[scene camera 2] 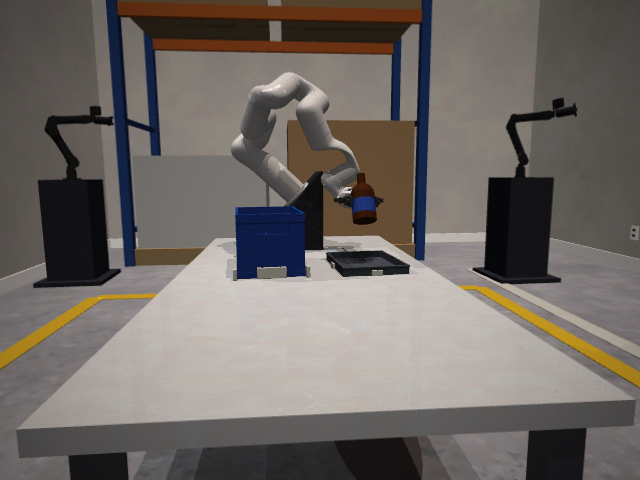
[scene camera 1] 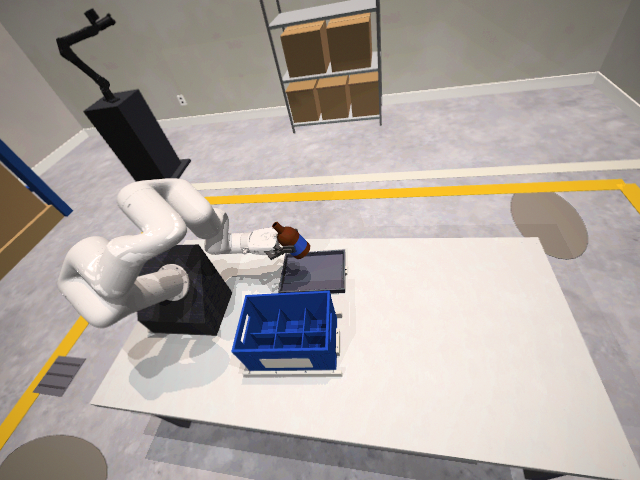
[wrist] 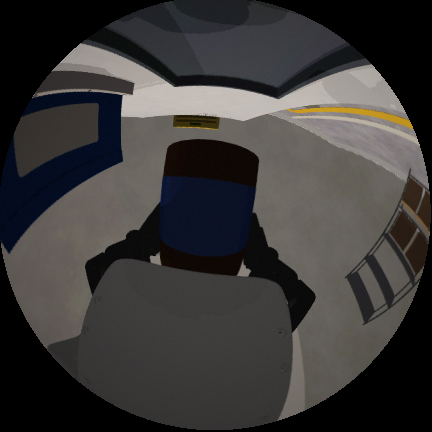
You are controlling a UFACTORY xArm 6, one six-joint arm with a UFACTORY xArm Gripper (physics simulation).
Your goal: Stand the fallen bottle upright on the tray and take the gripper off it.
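Frame: origin at the arm's base, x right, y ahead, z up, level; centimetres.
Where they show: gripper, fingertip midpoint: (scene camera 2: 364,202) (scene camera 1: 296,240) (wrist: 205,218); arm's base, origin of the base link: (scene camera 2: 297,195) (scene camera 1: 173,282).
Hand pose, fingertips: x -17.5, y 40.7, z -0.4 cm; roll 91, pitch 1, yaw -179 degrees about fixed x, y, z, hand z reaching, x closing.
Each offset is from my fingertips to the top centre of the thing. Level surfaces: height alone.
The brown bottle @(dz +8.8, dx +0.1, dy -2.4 cm) (scene camera 1: 293,241) (scene camera 2: 363,204) (wrist: 207,215) with a blue label is in the air. Its neck points up and leans somewhat toward the arm; its base is lowest and turned slightly toward scene camera 2. My gripper (scene camera 1: 283,250) (scene camera 2: 360,200) (wrist: 205,218) is shut on the bottle, with one black finger on each side of its body. The dark tray @(dz -16.9, dx +0.4, dy +2.7 cm) (scene camera 1: 344,271) (scene camera 2: 369,261) (wrist: 225,50) lies flat on the table below the bottle. A gap shows between the bottle's base and the tray in the scene camera 2 view.
A blue divided crate @(dz -2.0, dx +29.6, dy +0.2 cm) (scene camera 1: 325,361) (scene camera 2: 268,242) (wrist: 110,125) stands beside the tray, taller than its rim. Small light brackets stand around both. The arm's black pedestal (scene camera 1: 191,299) (scene camera 2: 314,222) is behind them. The white table @(dz -19.5 cm) (scene camera 1: 439,335) (scene camera 2: 330,335) extends toward scene camera 2.
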